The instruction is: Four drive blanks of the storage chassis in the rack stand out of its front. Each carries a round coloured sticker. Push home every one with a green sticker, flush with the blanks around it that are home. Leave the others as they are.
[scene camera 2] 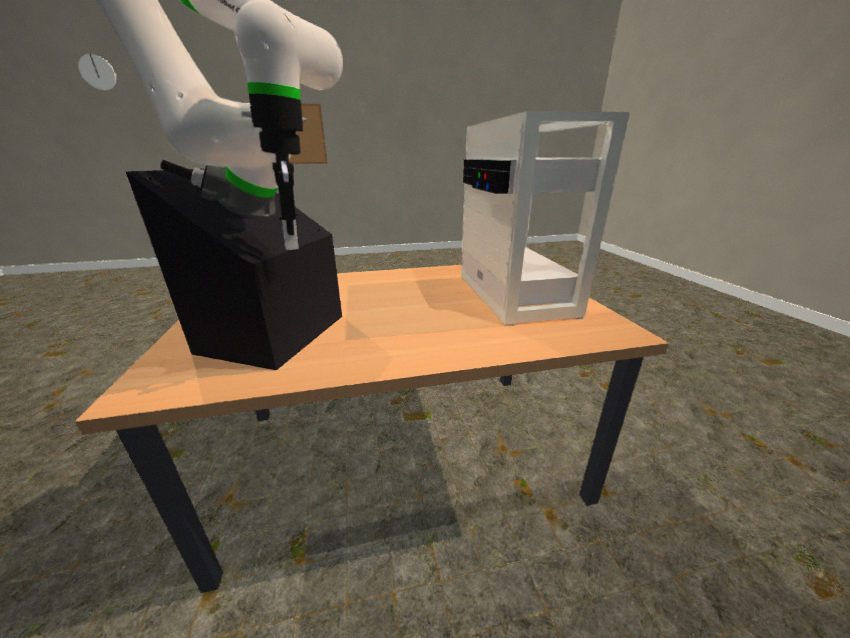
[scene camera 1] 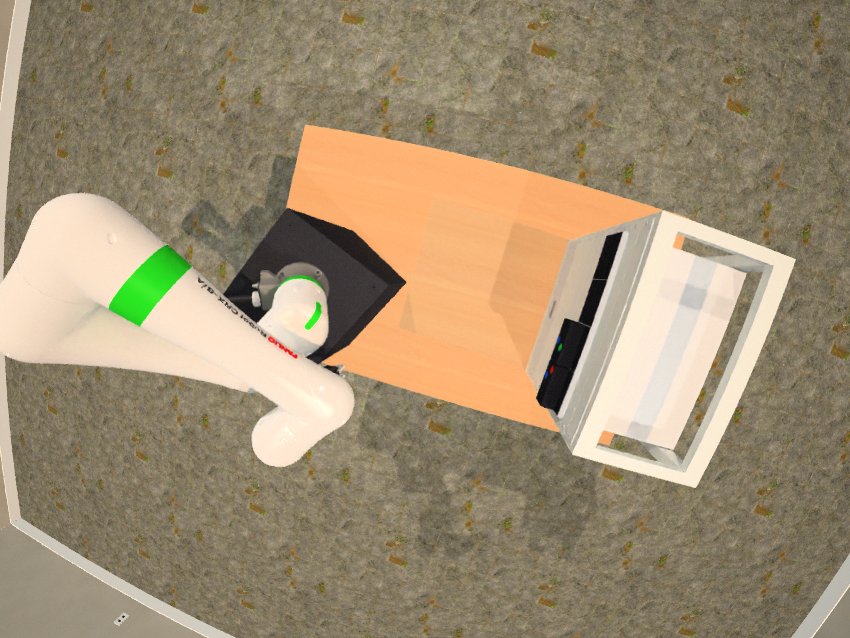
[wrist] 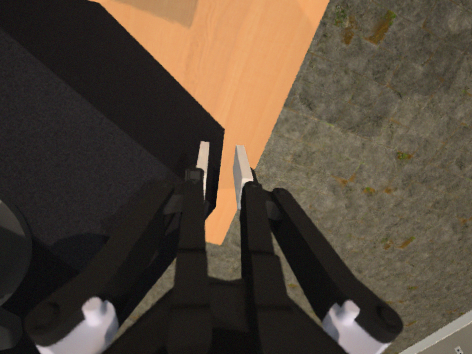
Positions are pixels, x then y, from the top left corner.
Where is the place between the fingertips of my gripper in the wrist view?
221, 156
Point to a white rack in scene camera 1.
655, 316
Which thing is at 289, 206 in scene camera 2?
My gripper.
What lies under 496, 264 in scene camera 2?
A white rack.
